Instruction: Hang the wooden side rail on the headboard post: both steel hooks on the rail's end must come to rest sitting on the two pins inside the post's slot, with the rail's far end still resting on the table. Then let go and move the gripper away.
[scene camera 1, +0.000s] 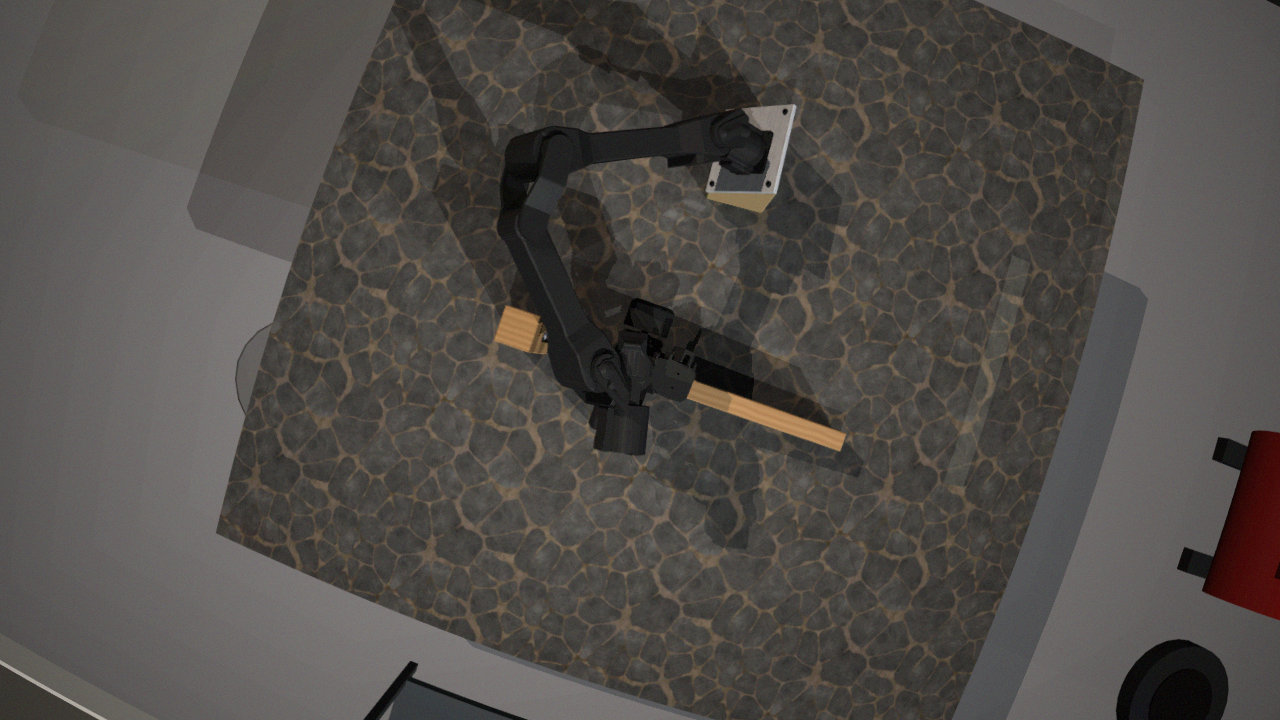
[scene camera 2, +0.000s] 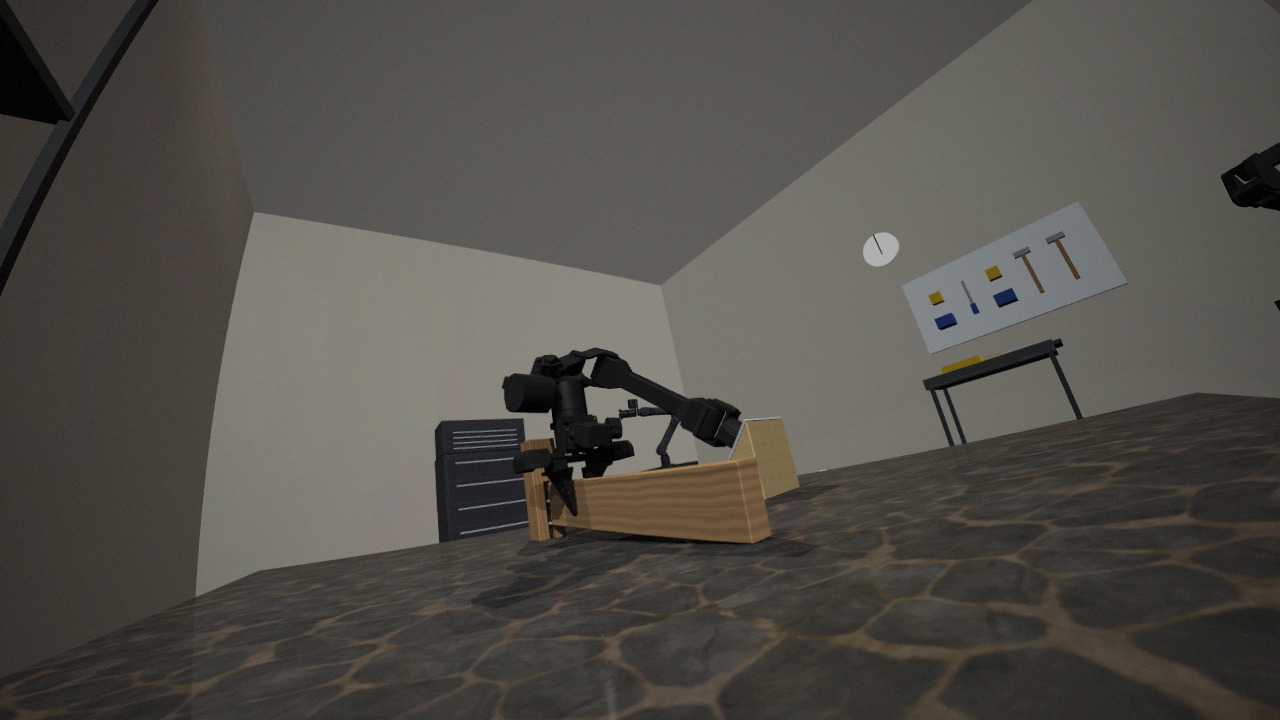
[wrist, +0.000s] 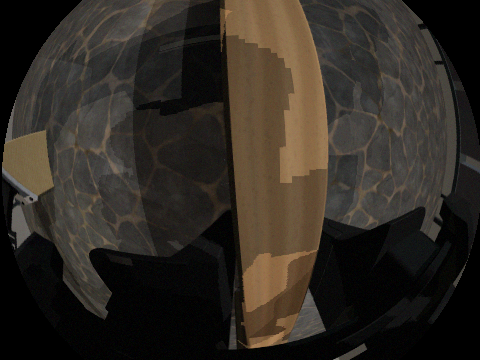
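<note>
A wooden side rail (scene camera 2: 723, 501) is visible, also in scene camera 1 (scene camera 1: 725, 401) and in the wrist view (wrist: 275, 120). Also present: a headboard post (scene camera 2: 537, 496). The gripper (scene camera 2: 584, 512) is visible too, as it is in scene camera 1 (scene camera 1: 632, 368) and in the wrist view (wrist: 258, 214).
</note>
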